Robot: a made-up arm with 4 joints.
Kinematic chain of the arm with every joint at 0, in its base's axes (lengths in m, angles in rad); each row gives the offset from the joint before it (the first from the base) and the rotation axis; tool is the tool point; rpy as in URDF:
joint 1: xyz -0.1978 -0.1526 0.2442 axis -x
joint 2: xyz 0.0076 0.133 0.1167 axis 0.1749 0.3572 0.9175
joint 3: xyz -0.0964 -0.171 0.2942 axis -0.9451 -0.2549 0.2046
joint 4: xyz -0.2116 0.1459 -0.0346 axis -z
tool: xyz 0.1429 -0.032 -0.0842 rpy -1.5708 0 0
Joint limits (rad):
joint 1: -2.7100..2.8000
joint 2: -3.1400..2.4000
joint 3: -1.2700..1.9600
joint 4: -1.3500..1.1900
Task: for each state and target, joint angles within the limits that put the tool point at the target. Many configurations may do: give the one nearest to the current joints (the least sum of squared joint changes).
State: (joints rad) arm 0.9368 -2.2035 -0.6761 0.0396
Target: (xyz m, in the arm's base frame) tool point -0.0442 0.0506 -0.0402
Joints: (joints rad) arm 1.3661 -2.7165 0.0322 -0.1577
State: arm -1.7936 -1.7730 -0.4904 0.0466
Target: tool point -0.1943 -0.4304 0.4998
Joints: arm -2.0452 -1.9490 0.1923 -0.2816
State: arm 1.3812 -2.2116 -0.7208 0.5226
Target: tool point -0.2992 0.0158 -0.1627
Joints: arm 1.5306 -1.6885 -0.2810 0.5587
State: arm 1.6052 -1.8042 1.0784 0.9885
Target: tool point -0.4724 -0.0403 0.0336
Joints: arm 1.8896 -1.1210 1.0543 -0.0075
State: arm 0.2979 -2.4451 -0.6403 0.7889
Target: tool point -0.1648 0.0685 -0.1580
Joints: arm 1.2536 -2.2342 -0.1817 0.7538
